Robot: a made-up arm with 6 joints. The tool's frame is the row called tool.
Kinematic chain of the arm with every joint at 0, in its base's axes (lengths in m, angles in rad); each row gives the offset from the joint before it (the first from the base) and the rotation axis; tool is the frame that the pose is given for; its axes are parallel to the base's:
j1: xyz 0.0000 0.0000 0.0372 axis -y
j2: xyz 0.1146 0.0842 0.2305 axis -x
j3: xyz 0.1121 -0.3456 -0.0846 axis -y
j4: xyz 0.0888 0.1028 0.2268 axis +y
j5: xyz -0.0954 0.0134 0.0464 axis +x
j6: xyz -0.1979 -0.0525 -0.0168 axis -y
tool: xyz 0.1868 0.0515 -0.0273
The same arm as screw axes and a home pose.
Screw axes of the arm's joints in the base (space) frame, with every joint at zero. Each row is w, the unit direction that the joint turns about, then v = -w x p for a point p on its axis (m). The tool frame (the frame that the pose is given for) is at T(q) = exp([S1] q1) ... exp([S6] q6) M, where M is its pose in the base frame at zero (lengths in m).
S1 = (0, -1, 0, 0.0372, 0.0000, 0.0000)
S2 = (-1, 0, 0, 0.0000, -0.2677, 0.0842)
S3 = (0, -1, 0, 0.1831, 0.0000, -0.2267)
S4 = (0, 1, 0, -0.4099, 0.0000, 0.3155)
S5 = (1, 0, 0, 0.0000, 0.4563, 0.1452)
S6 = (0, -1, 0, 0.4395, 0.0000, -0.0222)
M =
1 0 0 0.2090
0 1 0 -0.1462
0 0 1 0.4122
0 0 0 1

